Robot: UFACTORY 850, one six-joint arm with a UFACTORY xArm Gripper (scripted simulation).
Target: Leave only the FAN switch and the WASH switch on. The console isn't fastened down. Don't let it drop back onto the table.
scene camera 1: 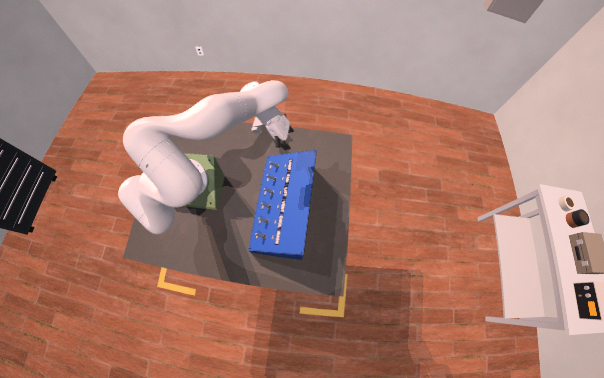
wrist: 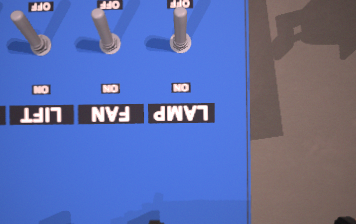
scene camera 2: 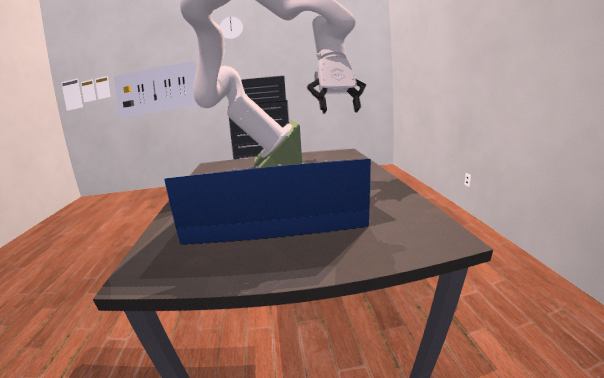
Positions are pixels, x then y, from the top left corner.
Labels:
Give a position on a blue console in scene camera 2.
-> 289, 200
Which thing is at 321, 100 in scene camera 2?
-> My gripper.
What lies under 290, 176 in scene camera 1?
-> A blue console.

